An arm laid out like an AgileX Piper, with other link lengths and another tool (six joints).
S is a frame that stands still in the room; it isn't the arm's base.
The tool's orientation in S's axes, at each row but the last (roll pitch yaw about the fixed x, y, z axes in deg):
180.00 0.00 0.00
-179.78 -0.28 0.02
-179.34 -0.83 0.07
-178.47 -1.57 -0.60
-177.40 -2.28 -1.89
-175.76 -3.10 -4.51
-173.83 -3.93 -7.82
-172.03 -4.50 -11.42
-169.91 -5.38 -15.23
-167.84 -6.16 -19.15
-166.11 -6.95 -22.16
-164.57 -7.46 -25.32
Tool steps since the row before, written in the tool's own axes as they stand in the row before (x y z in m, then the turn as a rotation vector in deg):
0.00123 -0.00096 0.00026 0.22 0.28 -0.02
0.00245 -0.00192 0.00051 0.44 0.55 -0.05
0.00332 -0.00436 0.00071 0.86 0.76 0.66
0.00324 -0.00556 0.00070 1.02 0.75 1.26
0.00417 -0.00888 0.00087 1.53 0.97 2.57
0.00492 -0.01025 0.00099 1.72 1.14 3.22
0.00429 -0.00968 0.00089 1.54 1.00 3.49
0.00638 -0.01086 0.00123 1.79 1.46 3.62
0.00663 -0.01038 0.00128 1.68 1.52 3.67
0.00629 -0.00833 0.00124 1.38 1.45 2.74
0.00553 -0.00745 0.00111 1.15 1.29 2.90
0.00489 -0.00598 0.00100 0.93 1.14 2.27
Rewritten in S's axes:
0.00123 0.00096 -0.00026 0.22 -0.28 0.02
0.00245 0.00192 -0.00049 0.44 -0.55 0.05
0.00332 0.00437 -0.00061 0.87 -0.75 -0.66
0.00331 0.00554 -0.00046 1.05 -0.73 -1.25
0.00448 0.00877 -0.00030 1.60 -0.91 -2.55
0.00572 0.00988 0.00004 1.82 -1.05 -3.20
0.00555 0.00905 0.00045 1.68 -0.86 -3.46
0.00838 0.00945 0.00079 1.85 -1.34 -3.64
0.00906 0.00836 0.00118 1.74 -1.36 -3.70
0.00861 0.00591 0.00121 1.32 -1.35 -2.82
0.00783 0.00491 0.00137 1.20 -1.09 -2.96
0.00689 0.00341 0.00126 0.91 -0.98 -2.35

